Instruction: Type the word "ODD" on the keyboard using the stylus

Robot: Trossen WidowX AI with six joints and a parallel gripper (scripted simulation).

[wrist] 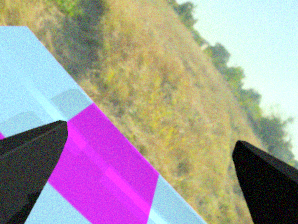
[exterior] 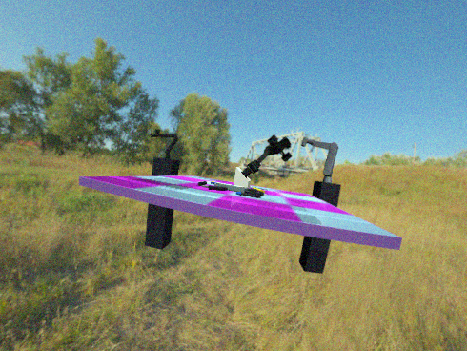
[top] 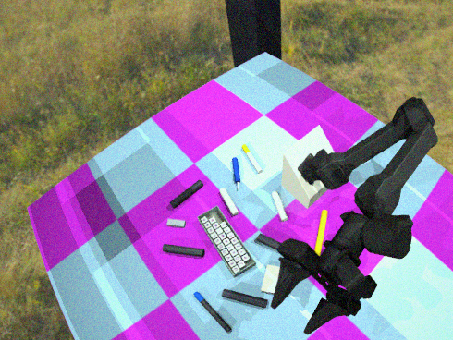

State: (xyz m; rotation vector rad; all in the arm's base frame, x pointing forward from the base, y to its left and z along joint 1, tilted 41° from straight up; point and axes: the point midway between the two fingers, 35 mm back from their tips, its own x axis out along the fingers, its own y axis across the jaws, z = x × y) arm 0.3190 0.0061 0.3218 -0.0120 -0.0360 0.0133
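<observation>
My gripper tip is now 40 cm to the left of the stylus, 30 cm above it and 26 cm past it. Also, from my gripper tip: white pad 30 cm below, 10 cm to the right, 10 cm behind; then blue-tipped pen 30 cm below, 19 cm to the right, 8 cm ahead; then yellow stick 30 cm below, 28 cm behind, 8 cm to the right.
</observation>
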